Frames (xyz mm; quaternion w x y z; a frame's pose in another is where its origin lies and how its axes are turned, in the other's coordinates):
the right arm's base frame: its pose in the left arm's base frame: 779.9 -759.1 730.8 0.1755 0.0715 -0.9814 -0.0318
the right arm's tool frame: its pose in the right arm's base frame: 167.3 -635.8 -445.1 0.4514 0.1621 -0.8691 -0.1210
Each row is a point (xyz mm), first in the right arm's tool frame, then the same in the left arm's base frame.
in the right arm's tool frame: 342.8 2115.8 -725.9
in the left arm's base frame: 94.8 357.2 -9.4
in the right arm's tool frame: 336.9 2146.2 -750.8
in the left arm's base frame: 66.8 383.5 -19.8
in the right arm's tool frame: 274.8 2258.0 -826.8
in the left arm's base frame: -33.0 493.8 -17.1
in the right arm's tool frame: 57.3 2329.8 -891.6
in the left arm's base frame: -164.1 611.0 143.3
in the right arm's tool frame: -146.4 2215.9 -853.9
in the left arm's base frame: -178.1 565.9 374.9
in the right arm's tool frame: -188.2 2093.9 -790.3
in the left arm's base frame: -119.6 472.6 467.4
